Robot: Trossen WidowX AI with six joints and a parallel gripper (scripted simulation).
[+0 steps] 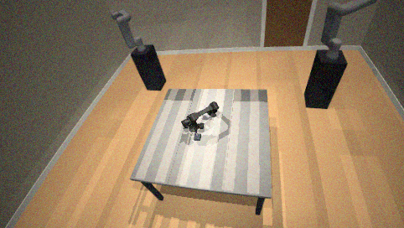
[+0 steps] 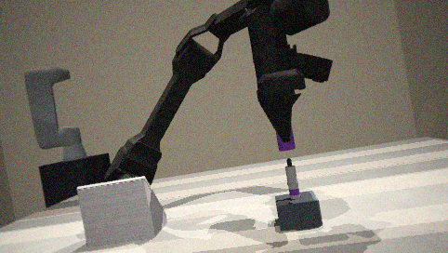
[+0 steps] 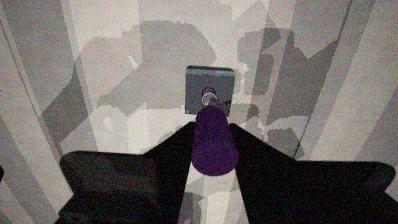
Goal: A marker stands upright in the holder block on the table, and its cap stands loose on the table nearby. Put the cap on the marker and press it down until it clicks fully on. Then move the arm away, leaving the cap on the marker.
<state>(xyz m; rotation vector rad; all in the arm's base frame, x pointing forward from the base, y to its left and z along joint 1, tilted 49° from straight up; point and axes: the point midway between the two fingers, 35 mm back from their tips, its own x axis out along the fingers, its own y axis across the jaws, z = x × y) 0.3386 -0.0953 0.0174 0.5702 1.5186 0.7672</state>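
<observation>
Now: the dark grey holder block 11 cm below my gripper tip. The rest, counted from my gripper tip: purple cap (1 cm above).
</observation>
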